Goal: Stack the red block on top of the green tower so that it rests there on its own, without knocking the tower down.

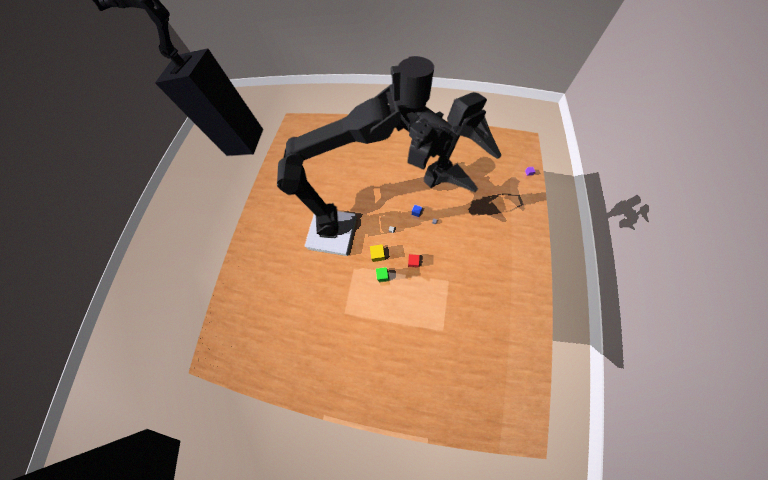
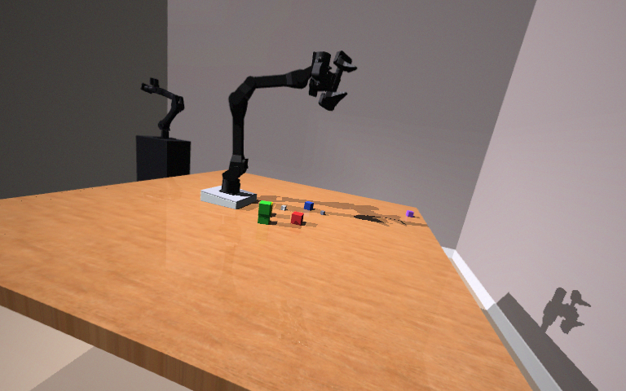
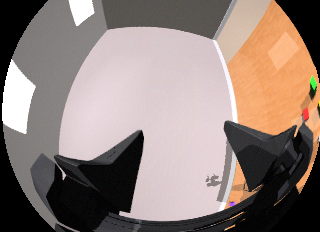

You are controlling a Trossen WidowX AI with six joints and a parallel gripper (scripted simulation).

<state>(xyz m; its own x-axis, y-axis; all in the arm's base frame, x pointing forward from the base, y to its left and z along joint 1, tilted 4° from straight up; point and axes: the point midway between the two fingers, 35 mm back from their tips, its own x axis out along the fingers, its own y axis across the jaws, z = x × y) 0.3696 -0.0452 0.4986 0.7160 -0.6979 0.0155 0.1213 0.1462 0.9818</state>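
Now: the red block 11 cm behind my gripper tip, 3 cm to the right of it and 49 cm below it. From my gripper tip the other things lie so: purple block (38 cm ahead, 39 cm to the left, 49 cm below); then blue block (10 cm behind, 17 cm to the left, 49 cm below); then yellow block (24 cm behind, 1 cm to the right, 48 cm below).
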